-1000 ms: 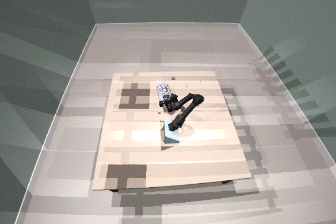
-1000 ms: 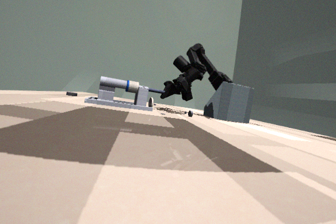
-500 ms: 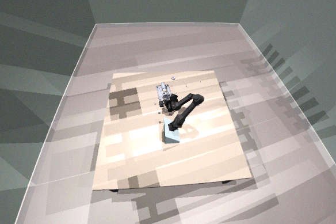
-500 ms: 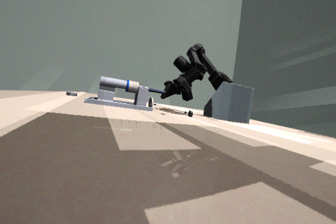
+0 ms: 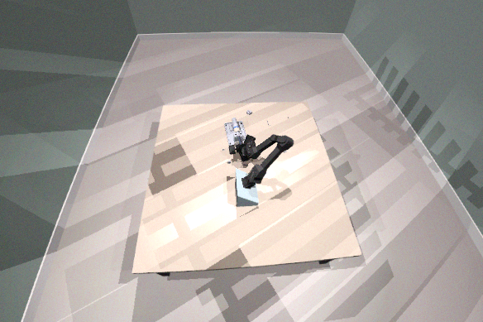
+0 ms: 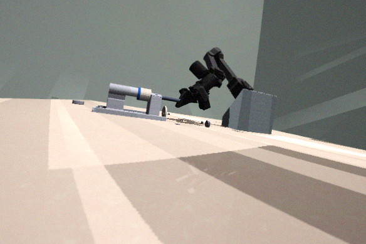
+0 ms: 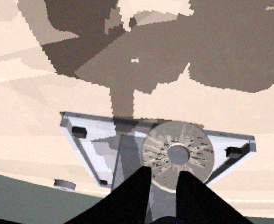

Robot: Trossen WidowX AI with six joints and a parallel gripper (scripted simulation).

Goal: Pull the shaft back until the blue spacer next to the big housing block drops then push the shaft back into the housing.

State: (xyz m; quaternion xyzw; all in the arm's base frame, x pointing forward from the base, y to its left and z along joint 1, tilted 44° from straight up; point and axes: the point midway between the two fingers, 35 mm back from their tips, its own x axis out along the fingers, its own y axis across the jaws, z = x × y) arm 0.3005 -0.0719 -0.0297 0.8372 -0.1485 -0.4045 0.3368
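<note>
My gripper tip is now 6 cm short of the dark shaft and 3 cm below it. Also, from my gripper tip: beige spacer 12 cm ahead, 2 cm above; blue spacer 15 cm ahead, 2 cm above; dark piece 9 cm behind, 10 cm to the left, 4 cm below.
</note>
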